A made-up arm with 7 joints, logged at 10 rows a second.
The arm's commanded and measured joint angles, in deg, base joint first. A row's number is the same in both.
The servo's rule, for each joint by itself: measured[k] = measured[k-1] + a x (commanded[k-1-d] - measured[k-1]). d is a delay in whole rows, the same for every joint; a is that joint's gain. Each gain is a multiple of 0.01, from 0.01 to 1. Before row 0 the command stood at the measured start. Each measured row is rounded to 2 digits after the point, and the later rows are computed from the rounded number. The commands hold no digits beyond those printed.
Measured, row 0:
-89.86, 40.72, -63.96, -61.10, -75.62, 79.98, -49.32
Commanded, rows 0 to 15:
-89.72, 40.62, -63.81, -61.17, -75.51, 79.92, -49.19
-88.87, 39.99, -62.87, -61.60, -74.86, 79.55, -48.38
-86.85, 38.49, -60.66, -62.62, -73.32, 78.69, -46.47
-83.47, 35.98, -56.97, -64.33, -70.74, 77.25, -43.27
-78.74, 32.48, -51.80, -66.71, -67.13, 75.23, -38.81
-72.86, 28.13, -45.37, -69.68, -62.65, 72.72, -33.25
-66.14, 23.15, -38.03, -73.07, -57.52, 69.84, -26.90
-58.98, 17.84, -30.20, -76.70, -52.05, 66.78, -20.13
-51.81, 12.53, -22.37, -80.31, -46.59, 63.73, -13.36
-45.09, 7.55, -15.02, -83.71, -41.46, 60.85, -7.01
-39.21, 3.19, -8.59, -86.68, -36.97, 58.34, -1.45
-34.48, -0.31, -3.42, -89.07, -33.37, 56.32, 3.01
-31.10, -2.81, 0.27, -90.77, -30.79, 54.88, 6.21
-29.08, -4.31, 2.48, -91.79, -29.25, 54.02, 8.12
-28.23, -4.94, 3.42, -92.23, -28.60, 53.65, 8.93
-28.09, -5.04, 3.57, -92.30, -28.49, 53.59, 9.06
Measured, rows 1 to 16:
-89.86, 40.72, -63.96, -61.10, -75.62, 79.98, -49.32
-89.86, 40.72, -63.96, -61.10, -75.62, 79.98, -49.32
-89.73, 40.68, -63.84, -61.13, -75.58, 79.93, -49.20
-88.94, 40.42, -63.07, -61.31, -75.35, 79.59, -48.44
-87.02, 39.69, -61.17, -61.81, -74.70, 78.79, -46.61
-83.75, 38.28, -57.85, -62.77, -73.43, 77.42, -43.50
-79.14, 36.08, -53.07, -64.27, -71.41, 75.47, -39.14
-73.36, 33.06, -46.99, -66.33, -68.61, 73.02, -33.66
-66.72, 29.29, -39.91, -68.89, -65.06, 70.19, -27.37
-59.60, 24.94, -32.24, -71.86, -60.90, 67.16, -20.64
-52.43, 20.22, -24.44, -75.07, -56.32, 64.11, -13.87
-45.68, 15.41, -17.00, -78.35, -51.56, 61.21, -7.49
-39.73, 10.77, -10.36, -81.52, -46.89, 58.66, -1.87
-34.90, 6.56, -4.88, -84.39, -42.56, 56.58, 2.67
-31.40, 3.00, -0.81, -86.81, -38.79, 55.07, 5.96
-29.27, 0.22, 1.79, -88.70, -35.74, 54.14, 7.97
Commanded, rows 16 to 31:
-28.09, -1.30, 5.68, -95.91, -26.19, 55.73, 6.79
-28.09, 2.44, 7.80, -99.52, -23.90, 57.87, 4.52
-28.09, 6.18, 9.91, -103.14, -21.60, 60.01, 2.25
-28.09, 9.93, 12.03, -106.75, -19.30, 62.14, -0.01
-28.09, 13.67, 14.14, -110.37, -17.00, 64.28, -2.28
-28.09, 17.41, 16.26, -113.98, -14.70, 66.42, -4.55
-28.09, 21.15, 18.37, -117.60, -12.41, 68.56, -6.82
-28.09, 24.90, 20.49, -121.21, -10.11, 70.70, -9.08
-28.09, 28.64, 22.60, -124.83, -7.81, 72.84, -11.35
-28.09, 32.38, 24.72, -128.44, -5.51, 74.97, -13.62
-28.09, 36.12, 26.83, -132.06, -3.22, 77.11, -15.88
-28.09, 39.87, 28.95, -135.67, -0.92, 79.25, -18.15
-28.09, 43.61, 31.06, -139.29, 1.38, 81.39, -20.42
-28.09, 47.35, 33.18, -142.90, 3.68, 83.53, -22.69
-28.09, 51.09, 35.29, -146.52, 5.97, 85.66, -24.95
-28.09, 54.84, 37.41, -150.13, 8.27, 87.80, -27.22
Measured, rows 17 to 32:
-28.31, -1.74, 3.08, -90.04, -33.46, 53.70, 8.86
-28.11, -2.99, 3.47, -90.90, -31.87, 53.60, 9.05
-28.09, -2.35, 5.22, -92.80, -30.05, 55.50, 6.95
-28.09, -0.53, 7.26, -95.35, -28.08, 57.61, 4.69
-28.09, 2.02, 9.35, -98.31, -26.01, 59.75, 2.42
-28.09, 5.03, 11.47, -101.52, -23.86, 61.88, 0.16
-28.09, 8.31, 13.58, -104.88, -21.66, 64.02, -2.11
-28.09, 11.77, 15.70, -108.34, -19.43, 66.16, -4.38
-28.09, 15.33, 17.81, -111.86, -17.18, 68.30, -6.65
-28.09, 18.97, 19.93, -115.41, -14.92, 70.44, -8.91
-28.09, 22.64, 22.04, -118.99, -12.64, 72.58, -11.18
-28.09, 26.34, 24.16, -122.58, -10.36, 74.71, -13.45
-28.09, 30.06, 26.27, -126.18, -8.08, 76.85, -15.71
-28.09, 33.79, 28.39, -129.79, -5.79, 78.99, -17.98
-28.09, 37.52, 30.50, -133.40, -3.50, 81.13, -20.25
-28.09, 41.26, 32.62, -137.01, -1.20, 83.27, -22.52

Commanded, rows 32 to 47:
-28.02, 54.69, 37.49, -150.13, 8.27, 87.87, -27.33
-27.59, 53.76, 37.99, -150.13, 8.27, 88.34, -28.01
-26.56, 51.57, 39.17, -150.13, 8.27, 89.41, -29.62
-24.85, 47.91, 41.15, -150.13, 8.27, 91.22, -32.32
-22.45, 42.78, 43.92, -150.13, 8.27, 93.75, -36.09
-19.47, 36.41, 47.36, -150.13, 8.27, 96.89, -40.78
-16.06, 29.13, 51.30, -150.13, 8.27, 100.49, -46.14
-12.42, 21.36, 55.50, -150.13, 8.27, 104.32, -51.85
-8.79, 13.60, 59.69, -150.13, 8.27, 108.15, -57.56
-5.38, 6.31, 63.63, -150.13, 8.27, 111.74, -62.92
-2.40, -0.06, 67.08, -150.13, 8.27, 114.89, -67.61
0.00, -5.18, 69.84, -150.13, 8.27, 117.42, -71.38
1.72, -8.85, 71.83, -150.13, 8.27, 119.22, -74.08
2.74, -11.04, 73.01, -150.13, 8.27, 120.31, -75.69
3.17, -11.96, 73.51, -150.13, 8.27, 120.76, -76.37
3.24, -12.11, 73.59, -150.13, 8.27, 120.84, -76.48
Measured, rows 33 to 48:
-28.09, 45.00, 34.73, -140.62, 1.09, 85.40, -24.78
-28.09, 48.74, 36.85, -144.23, 3.39, 87.54, -27.05
-28.03, 51.00, 37.36, -146.47, 4.95, 87.83, -27.31
-27.63, 52.05, 37.86, -147.86, 6.01, 88.28, -27.96
-26.65, 51.87, 38.89, -148.72, 6.73, 89.29, -29.50
-24.99, 50.37, 40.68, -149.26, 7.22, 91.01, -32.12
-22.65, 47.49, 43.24, -149.59, 7.56, 93.45, -35.81
-19.72, 43.28, 46.49, -149.80, 7.79, 96.51, -40.43
-16.35, 37.90, 50.29, -149.93, 7.94, 100.05, -45.74
-12.73, 31.61, 54.41, -150.01, 8.05, 103.85, -51.42
-9.11, 24.77, 58.58, -150.06, 8.12, 107.68, -57.13
-5.68, 17.76, 62.57, -150.09, 8.17, 111.29, -62.51
-2.66, 10.99, 66.13, -150.11, 8.20, 114.49, -67.25
-0.21, 4.85, 69.06, -150.12, 8.22, 117.10, -71.09
1.57, -0.36, 71.25, -150.12, 8.24, 118.99, -73.87
2.65, -4.42, 72.64, -150.12, 8.25, 120.16, -75.56

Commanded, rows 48 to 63:
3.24, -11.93, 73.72, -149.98, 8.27, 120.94, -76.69
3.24, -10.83, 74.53, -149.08, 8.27, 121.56, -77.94
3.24, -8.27, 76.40, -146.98, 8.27, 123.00, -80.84
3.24, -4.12, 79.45, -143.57, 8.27, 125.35, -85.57
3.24, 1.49, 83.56, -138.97, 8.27, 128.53, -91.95
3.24, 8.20, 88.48, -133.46, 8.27, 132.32, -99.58
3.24, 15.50, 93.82, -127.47, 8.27, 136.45, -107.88
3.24, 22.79, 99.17, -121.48, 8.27, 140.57, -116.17
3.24, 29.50, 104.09, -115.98, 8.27, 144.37, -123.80
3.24, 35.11, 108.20, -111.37, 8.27, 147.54, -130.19
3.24, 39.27, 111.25, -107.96, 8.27, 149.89, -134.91
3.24, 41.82, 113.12, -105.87, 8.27, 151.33, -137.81
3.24, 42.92, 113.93, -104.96, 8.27, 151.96, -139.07
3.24, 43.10, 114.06, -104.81, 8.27, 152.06, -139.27
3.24, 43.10, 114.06, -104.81, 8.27, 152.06, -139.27
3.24, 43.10, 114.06, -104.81, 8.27, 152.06, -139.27
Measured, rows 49 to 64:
3.13, -7.29, 73.33, -150.12, 8.26, 120.69, -76.31
3.23, -9.12, 73.54, -150.12, 8.26, 120.82, -76.47
3.24, -10.19, 73.68, -150.07, 8.26, 120.93, -76.67
3.24, -10.43, 74.35, -149.69, 8.26, 121.49, -77.85
3.24, -9.61, 75.97, -148.66, 8.26, 122.83, -80.63
3.24, -7.52, 78.72, -146.73, 8.26, 125.07, -85.22
3.24, -4.10, 82.54, -143.78, 8.26, 128.15, -91.48
3.24, 0.57, 87.23, -139.86, 8.26, 131.86, -99.01
3.24, 6.24, 92.44, -135.15, 8.26, 135.95, -107.26
3.24, 12.53, 97.76, -129.96, 8.26, 140.06, -115.55
3.24, 18.98, 102.76, -124.65, 8.26, 143.90, -123.22
3.24, 25.11, 107.06, -119.60, 8.26, 147.14, -129.70
3.24, 30.49, 110.37, -115.18, 8.26, 149.59, -134.55
3.24, 34.80, 112.54, -111.64, 8.26, 151.14, -137.58
3.24, 37.89, 113.64, -109.10, 8.26, 151.87, -138.97
3.24, 39.87, 113.97, -107.47, 8.26, 152.04, -139.25

